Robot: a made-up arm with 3 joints. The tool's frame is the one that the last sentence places.
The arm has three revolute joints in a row. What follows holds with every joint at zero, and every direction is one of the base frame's.
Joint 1 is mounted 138 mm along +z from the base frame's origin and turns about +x.
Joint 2 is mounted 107 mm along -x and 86 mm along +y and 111 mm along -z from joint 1 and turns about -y.
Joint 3 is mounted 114 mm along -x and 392 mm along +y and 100 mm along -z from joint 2 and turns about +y.
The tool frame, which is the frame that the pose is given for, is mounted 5 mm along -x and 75 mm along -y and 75 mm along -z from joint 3; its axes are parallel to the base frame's.
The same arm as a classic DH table. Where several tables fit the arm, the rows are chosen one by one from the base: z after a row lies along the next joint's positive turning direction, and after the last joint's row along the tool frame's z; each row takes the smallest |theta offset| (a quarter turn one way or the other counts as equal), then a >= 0, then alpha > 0; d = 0 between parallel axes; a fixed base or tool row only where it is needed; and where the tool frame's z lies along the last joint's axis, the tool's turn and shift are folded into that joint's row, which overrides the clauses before.
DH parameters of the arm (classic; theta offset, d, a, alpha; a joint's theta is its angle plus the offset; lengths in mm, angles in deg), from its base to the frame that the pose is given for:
base (fixed): 90.00 138.0 0.0 90.00
joint 1: -90.00 -107.0 111.0 90.00
joint 2: -48.74 0.0 151.6 180.00
joint 3: 41.26 403.0 5.0 -90.00
tool (fixed): 180.00 -75.0 0.0 0.00

